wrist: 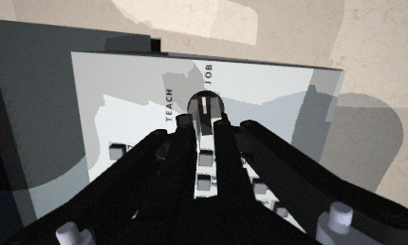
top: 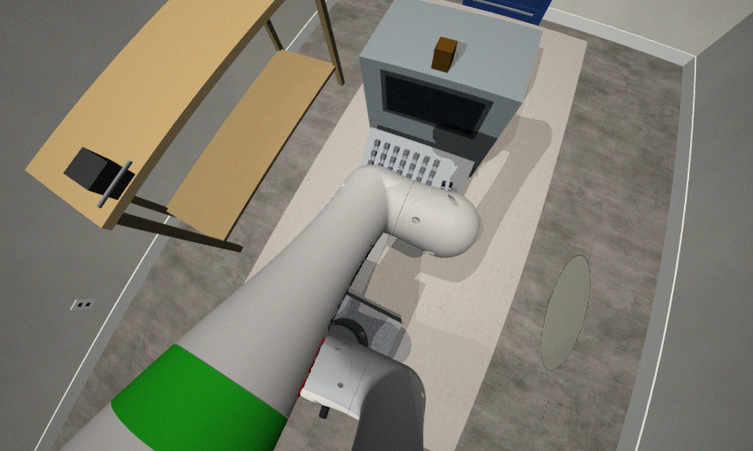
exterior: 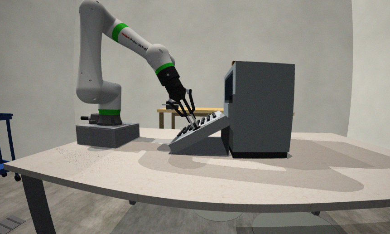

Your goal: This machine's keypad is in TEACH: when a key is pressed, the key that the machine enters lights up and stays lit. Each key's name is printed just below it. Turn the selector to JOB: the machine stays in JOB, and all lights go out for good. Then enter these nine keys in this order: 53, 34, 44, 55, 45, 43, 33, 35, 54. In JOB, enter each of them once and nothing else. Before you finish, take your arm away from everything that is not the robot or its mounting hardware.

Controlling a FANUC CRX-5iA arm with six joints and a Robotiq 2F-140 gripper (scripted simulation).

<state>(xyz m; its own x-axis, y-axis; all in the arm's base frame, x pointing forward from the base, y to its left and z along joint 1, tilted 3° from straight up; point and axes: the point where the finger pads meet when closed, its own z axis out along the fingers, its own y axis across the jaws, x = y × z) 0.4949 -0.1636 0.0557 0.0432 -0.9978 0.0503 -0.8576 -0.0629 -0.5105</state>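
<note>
Now: hand 20 mm above the black selector knob, 10 mm to the left of it and 10 mm short of it. The rest, counted from my hand: sloped keypad 110 mm to the left, 70 mm below, 50 mm ahead.
</note>
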